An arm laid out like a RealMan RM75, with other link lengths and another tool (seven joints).
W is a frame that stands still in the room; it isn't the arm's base.
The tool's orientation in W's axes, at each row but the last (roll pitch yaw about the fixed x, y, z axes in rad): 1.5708, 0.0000, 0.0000; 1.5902, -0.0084, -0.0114; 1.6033, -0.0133, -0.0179; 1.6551, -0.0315, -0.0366; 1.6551, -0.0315, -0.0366; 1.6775, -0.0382, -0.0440; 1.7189, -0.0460, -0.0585; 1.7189, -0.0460, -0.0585; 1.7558, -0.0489, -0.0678; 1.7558, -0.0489, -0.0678; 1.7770, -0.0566, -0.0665
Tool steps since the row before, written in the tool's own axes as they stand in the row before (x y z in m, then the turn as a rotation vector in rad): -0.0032, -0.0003, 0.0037, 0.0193, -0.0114, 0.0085; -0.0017, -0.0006, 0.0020, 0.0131, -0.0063, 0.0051; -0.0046, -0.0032, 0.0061, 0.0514, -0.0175, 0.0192; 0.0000, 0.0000, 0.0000, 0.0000, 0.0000, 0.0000; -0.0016, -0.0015, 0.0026, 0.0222, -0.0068, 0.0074; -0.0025, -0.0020, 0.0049, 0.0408, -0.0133, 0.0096; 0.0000, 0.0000, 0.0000, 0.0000, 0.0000, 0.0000; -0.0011, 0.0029, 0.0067, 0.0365, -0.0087, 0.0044; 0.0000, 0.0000, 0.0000, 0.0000, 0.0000, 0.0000; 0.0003, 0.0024, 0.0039, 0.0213, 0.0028, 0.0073; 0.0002, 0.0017, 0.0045, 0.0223, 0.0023, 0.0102
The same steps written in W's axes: -0.0032, -0.0037, -0.0003, 0.0193, -0.0085, -0.0114; -0.0017, -0.0020, -0.0007, 0.0131, -0.0051, -0.0063; -0.0047, -0.0059, -0.0035, 0.0513, -0.0195, -0.0174; 0.0000, 0.0000, 0.0000, 0.0000, 0.0000, 0.0000; -0.0016, -0.0024, -0.0018, 0.0222, -0.0076, -0.0067; -0.0026, -0.0045, -0.0026, 0.0409, -0.0099, -0.0127; 0.0000, 0.0000, 0.0000, 0.0000, 0.0000, 0.0000; -0.0016, -0.0070, 0.0018, 0.0366, -0.0052, -0.0076; 0.0000, 0.0000, 0.0000, 0.0000, 0.0000, 0.0000; -0.0001, -0.0043, 0.0017, 0.0206, -0.0091, 0.0024; -0.0002, -0.0048, 0.0008, 0.0215, -0.0119, 0.0014
